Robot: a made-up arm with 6 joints. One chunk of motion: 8 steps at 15 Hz.
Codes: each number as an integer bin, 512 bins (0 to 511) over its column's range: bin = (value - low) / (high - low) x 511, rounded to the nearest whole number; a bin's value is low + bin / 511 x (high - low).
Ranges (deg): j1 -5.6..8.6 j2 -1.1..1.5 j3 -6.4..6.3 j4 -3.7..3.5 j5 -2.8..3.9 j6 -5..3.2
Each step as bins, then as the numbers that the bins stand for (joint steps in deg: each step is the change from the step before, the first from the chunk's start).
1 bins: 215 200 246 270 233 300
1 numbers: 0.375 -0.082 -0.286 0.104 0.255 -0.186
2 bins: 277 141 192 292 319 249
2 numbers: 2.097 -0.383 -1.628 0.414 1.383 -1.004
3 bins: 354 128 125 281 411 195
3 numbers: 4.237 -0.449 -3.293 0.259 2.589 -1.871
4 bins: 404 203 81 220 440 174
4 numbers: 5.627 -0.067 -4.387 -0.600 2.969 -2.208
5 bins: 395 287 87 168 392 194
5 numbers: 5.377 0.360 -4.238 -1.333 2.340 -1.887
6 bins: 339 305 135 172 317 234
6 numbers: 3.820 0.452 -3.045 -1.277 1.356 -1.245
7 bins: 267 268 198 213 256 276
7 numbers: 1.820 0.264 -1.479 -0.699 0.557 -0.571
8 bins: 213 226 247 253 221 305
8 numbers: 0.319 0.050 -0.261 -0.135 0.098 -0.106
